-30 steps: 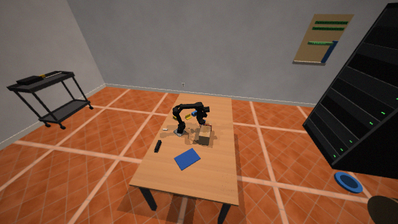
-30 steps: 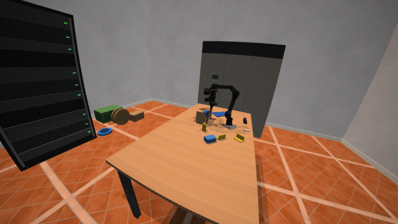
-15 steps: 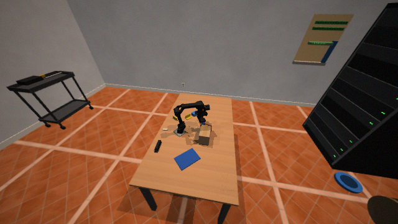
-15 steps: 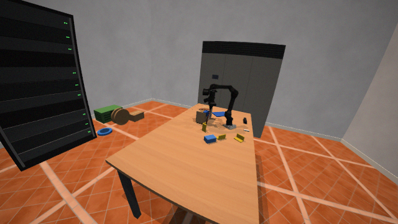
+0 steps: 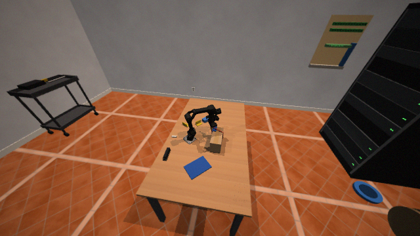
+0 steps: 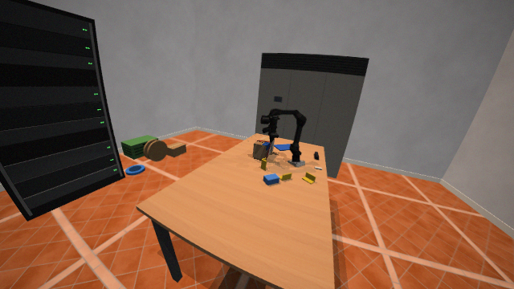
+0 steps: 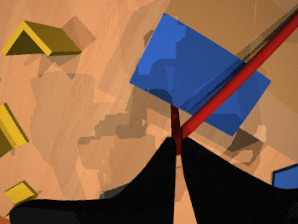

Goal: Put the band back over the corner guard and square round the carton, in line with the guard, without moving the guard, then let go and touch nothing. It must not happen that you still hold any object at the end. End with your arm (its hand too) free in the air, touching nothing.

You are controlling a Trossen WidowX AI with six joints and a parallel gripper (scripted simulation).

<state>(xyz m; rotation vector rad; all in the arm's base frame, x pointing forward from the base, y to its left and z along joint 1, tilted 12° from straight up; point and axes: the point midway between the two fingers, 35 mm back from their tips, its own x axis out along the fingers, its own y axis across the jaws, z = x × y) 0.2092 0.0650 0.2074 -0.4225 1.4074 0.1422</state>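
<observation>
Now: hand 30 mm short of the corner guard and 60 mm above it. The rest, counted from my hand: flat blue sheet 130 mm behind, 390 mm to the right, 200 mm below; then blue block 60 mm behind, 320 mm to the left, 180 mm below; then small white piece 430 mm behind, 10 mm to the left, 190 mm below.
</observation>
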